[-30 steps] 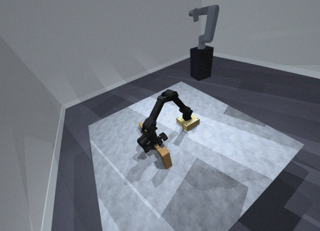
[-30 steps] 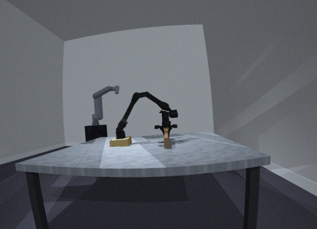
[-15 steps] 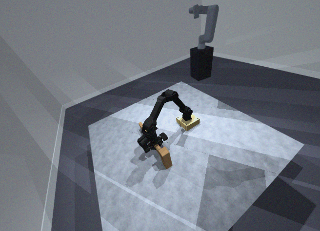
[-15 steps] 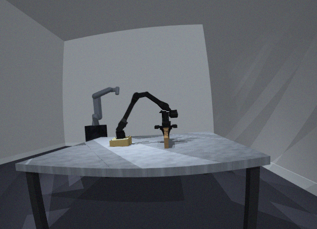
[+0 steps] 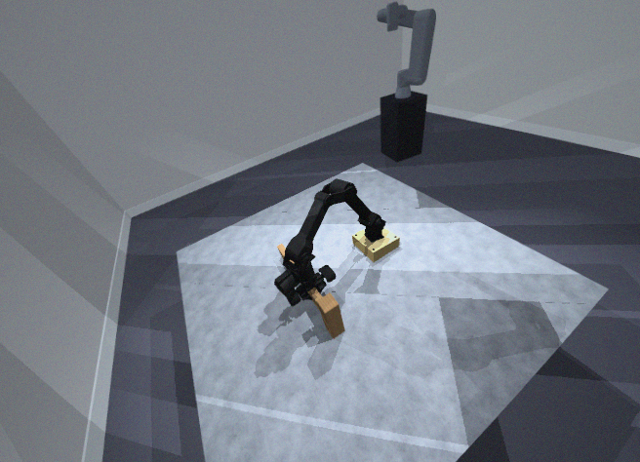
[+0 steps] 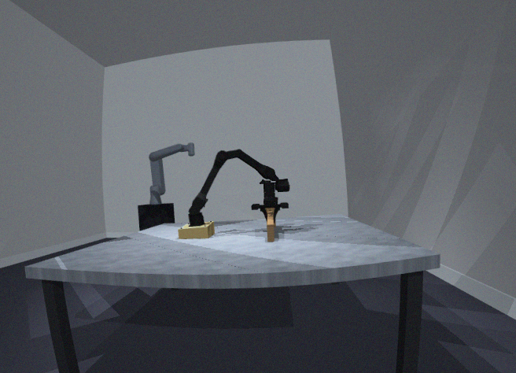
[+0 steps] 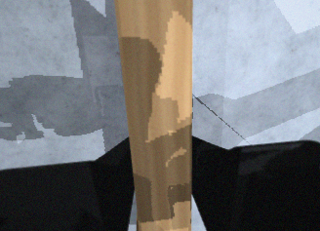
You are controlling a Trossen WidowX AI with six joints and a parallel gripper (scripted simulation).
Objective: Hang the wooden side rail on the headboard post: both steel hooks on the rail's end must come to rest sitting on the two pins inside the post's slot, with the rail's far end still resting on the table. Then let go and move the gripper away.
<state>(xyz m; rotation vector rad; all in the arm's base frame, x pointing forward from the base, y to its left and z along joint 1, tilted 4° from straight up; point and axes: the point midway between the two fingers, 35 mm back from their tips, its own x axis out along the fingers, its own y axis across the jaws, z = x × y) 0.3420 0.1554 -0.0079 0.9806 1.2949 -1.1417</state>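
Now: the headboard post 20 mm behind my gripper tip, 130 mm to the left of it and 40 mm above it.
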